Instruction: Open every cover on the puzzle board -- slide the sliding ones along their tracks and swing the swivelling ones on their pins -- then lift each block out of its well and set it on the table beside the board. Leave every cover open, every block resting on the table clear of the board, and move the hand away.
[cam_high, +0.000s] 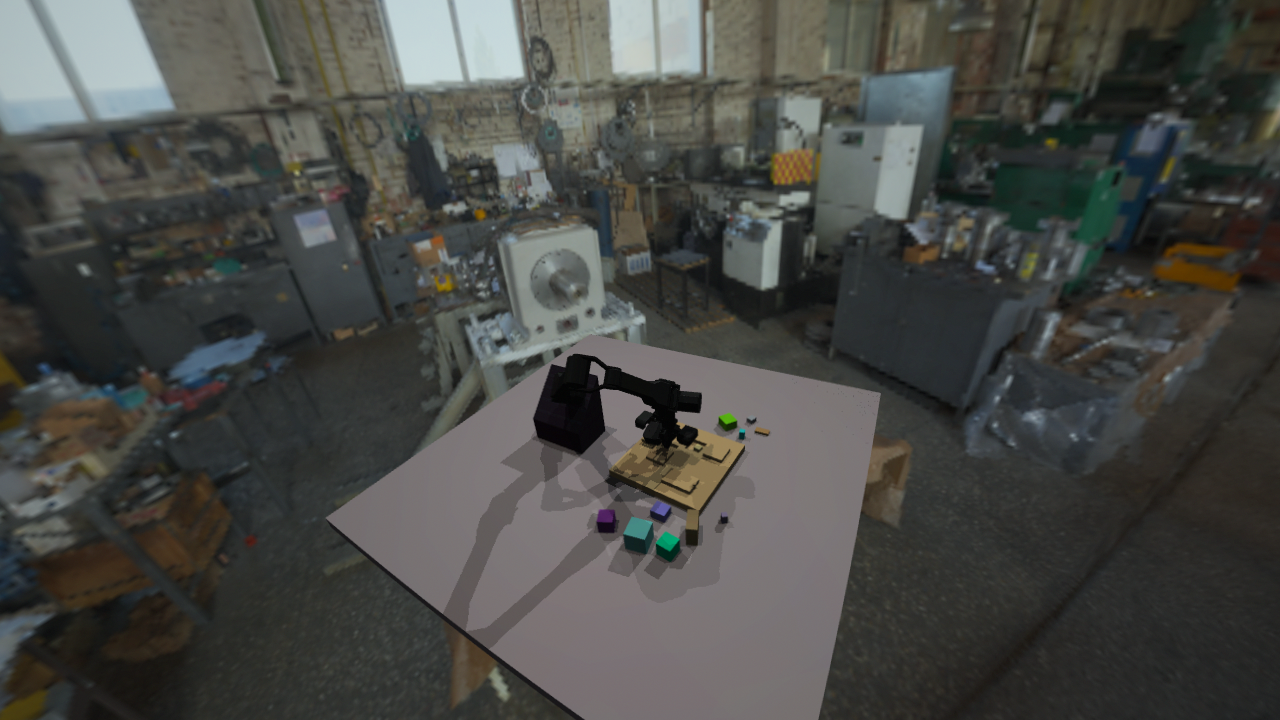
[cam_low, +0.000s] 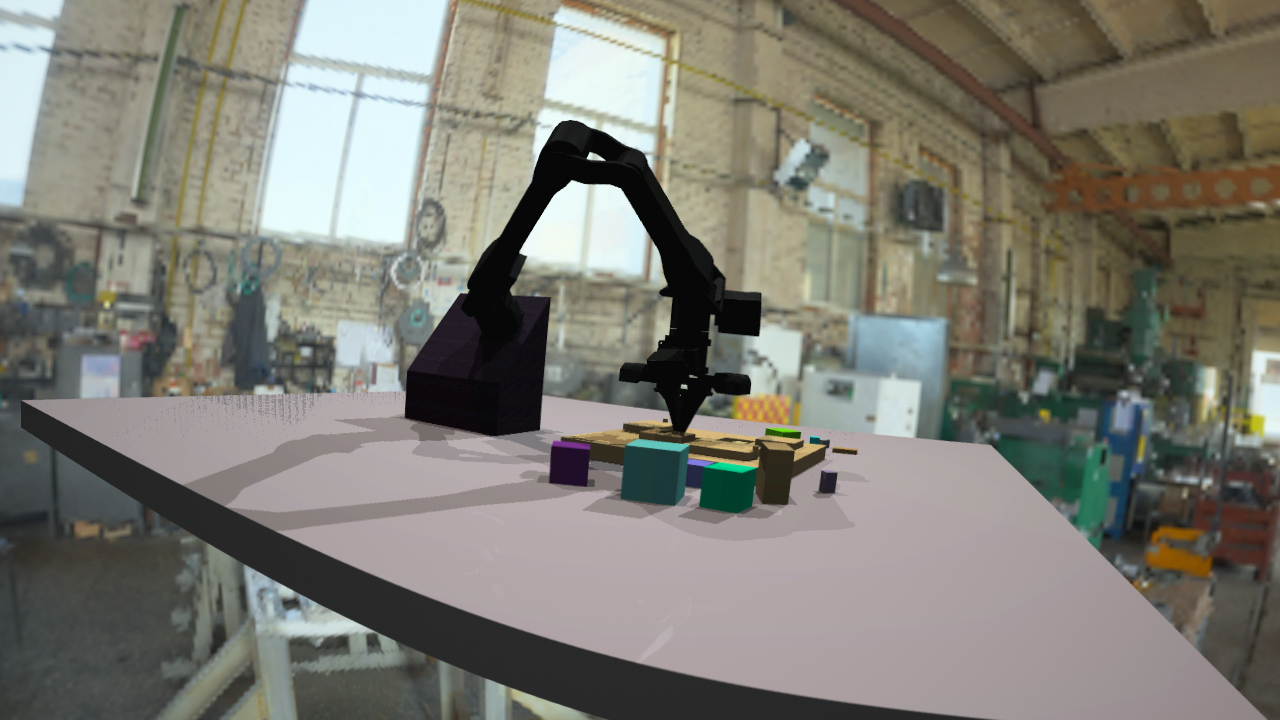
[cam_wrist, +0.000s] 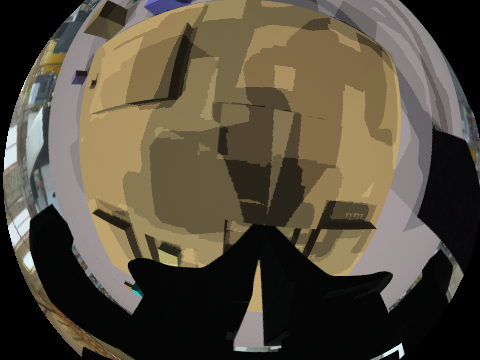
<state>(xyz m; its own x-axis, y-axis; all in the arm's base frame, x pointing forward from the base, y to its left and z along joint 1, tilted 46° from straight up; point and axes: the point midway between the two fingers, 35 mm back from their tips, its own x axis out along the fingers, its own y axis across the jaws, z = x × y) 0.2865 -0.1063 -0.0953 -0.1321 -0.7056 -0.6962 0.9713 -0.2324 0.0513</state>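
Right now my gripper tip is 4 cm short of the tan puzzle board and 3 cm to the left of it. Round my gripper tip: lime block: 20 cm to the left, 14 cm ahead, 1 cm below; small teal block: 20 cm ahead, 15 cm to the left, 1 cm below; violet block: 22 cm to the right, 6 cm ahead, 1 cm below.
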